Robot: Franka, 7 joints.
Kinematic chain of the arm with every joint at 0, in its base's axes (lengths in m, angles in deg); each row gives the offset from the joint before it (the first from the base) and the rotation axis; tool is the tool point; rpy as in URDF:
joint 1: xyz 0 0 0.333 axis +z
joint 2: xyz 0 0 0 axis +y
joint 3: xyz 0 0 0.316 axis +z
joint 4: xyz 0.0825 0 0 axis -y
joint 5: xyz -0.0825 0 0.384 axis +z
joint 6: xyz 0 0 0 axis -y
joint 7: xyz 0.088 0 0 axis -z
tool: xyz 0 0 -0.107 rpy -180 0 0
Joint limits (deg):
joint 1: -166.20..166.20
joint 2: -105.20..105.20
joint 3: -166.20..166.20
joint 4: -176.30..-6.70
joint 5: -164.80..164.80
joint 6: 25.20..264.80
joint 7: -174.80..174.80
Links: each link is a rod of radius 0.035 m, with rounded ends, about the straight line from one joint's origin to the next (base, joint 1, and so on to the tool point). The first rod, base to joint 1, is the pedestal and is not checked.
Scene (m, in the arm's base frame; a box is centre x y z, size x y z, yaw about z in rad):
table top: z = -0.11
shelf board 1: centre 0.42 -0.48 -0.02 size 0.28 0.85 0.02 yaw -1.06
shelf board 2: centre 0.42 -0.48 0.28 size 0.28 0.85 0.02 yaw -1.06
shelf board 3: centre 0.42 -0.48 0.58 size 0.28 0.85 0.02 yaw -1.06
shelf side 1: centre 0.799 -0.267 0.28 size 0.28 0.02 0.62 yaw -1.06
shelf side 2: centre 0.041 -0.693 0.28 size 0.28 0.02 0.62 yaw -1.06
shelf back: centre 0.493 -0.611 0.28 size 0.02 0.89 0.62 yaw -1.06
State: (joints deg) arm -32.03 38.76 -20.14 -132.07 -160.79 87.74 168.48
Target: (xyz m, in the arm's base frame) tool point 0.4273 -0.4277 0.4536
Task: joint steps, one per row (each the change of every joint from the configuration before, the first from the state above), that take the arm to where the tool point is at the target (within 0.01 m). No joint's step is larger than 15 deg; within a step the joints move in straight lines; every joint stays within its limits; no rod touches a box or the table.
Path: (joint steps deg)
1: 1.71 -5.59 0.94 -11.22 0.86 -1.27 0.00
2: 1.71 -5.59 0.95 -11.21 0.86 -1.26 0.00
3: 1.72 -5.60 0.94 -11.22 0.86 -1.27 0.00
4: 2.01 -14.77 3.25 0.74 -0.39 -5.72 0.00
5: 2.02 -14.77 3.26 0.75 -0.40 -5.71 0.00
6: 2.02 -14.77 3.26 0.75 -0.39 -5.72 0.00
7: -1.73 11.28 -2.95 13.46 -0.77 4.70 0.00
8: -1.73 11.28 -2.95 13.46 -0.76 4.70 0.00
9: -1.73 11.28 -2.95 13.46 -0.76 4.70 0.00

